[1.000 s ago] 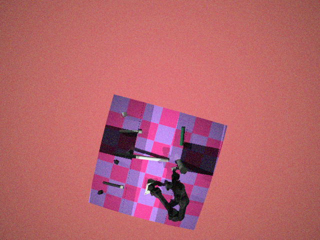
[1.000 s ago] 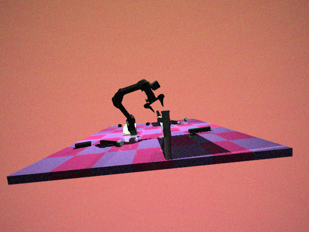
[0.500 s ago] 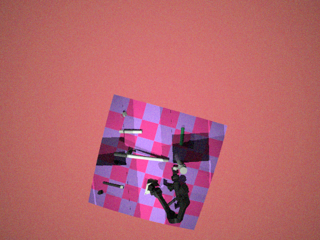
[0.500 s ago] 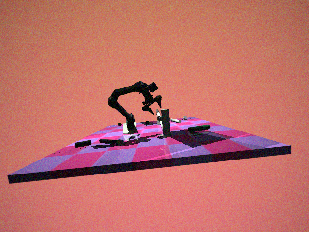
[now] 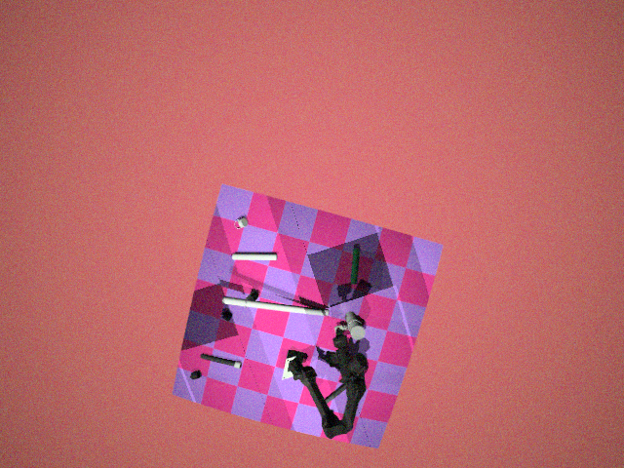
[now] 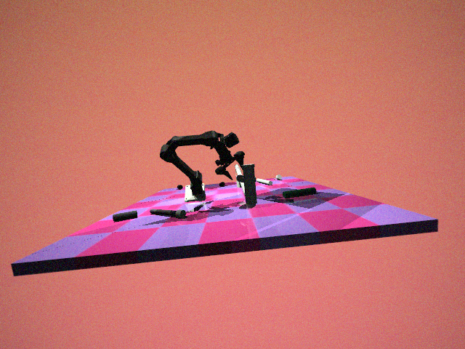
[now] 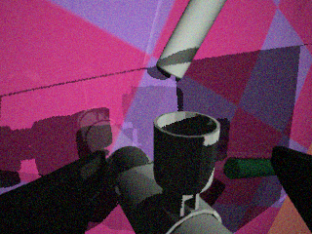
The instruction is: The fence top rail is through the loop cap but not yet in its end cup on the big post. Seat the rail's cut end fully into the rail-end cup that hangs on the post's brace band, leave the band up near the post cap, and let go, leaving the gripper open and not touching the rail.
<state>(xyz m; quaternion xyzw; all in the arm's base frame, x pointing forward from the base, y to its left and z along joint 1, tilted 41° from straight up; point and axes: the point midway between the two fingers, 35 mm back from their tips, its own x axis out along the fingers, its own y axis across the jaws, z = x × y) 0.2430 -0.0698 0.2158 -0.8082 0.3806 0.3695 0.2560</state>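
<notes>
My gripper tip is 20 mm to the left of the hollow grey rail-end cup, 20 mm short of it and 20 mm above it. Round my gripper tip: grey tube 500 mm to the left, 280 mm ahead, 130 mm below; then green cylinder 330 mm ahead, 130 mm below, 40 mm to the right.
</notes>
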